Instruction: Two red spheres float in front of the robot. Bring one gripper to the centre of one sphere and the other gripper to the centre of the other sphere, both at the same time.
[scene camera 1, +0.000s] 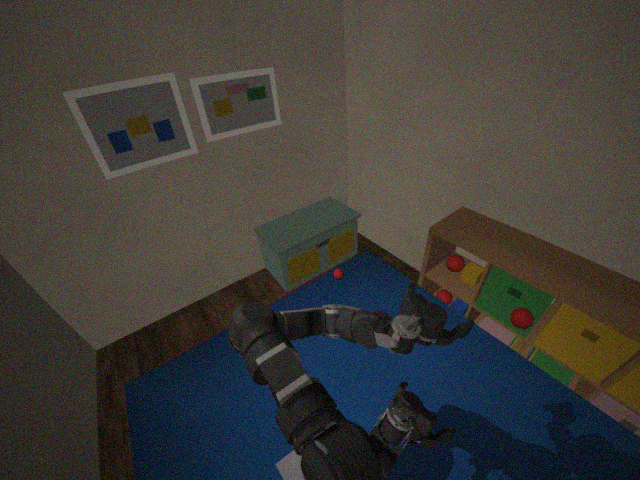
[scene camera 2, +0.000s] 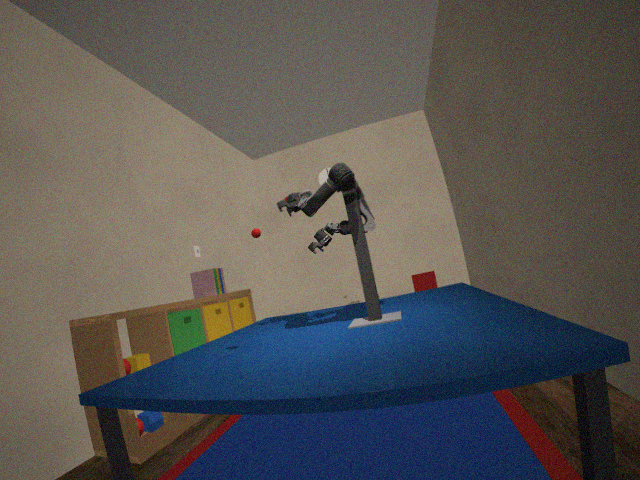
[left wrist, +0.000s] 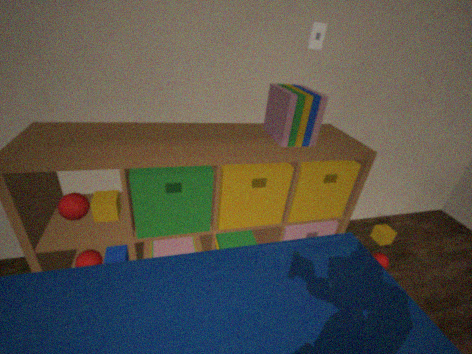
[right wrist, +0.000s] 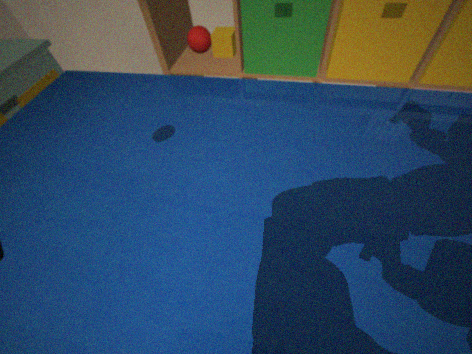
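One floating red sphere (scene camera 1: 338, 273) (scene camera 2: 255, 233) is up-left of both grippers in scene camera 1, and left of both in scene camera 2. The other red sphere (scene camera 1: 522, 318) is right of both grippers in scene camera 1. A small red patch (scene camera 2: 286, 198) at the left gripper in scene camera 2 appears to be this sphere, mostly hidden. My left gripper (scene camera 1: 443, 305) (scene camera 2: 282, 208) is open and empty. My right gripper (scene camera 1: 430, 408) (scene camera 2: 313, 249) is open and empty, lower and apart from both spheres. Neither floating sphere shows clearly in the wrist views.
The blue table (scene camera 1: 191, 413) (scene camera 2: 361, 361) lies below the arms. A wooden shelf (scene camera 1: 516, 235) (left wrist: 150, 142) with bins and look-alike red balls (scene camera 1: 454, 263) (left wrist: 74, 206) (right wrist: 199, 39) stands beyond it. A round shadow (scene camera 2: 231, 347) (right wrist: 163, 133) and arm shadows fall on the table.
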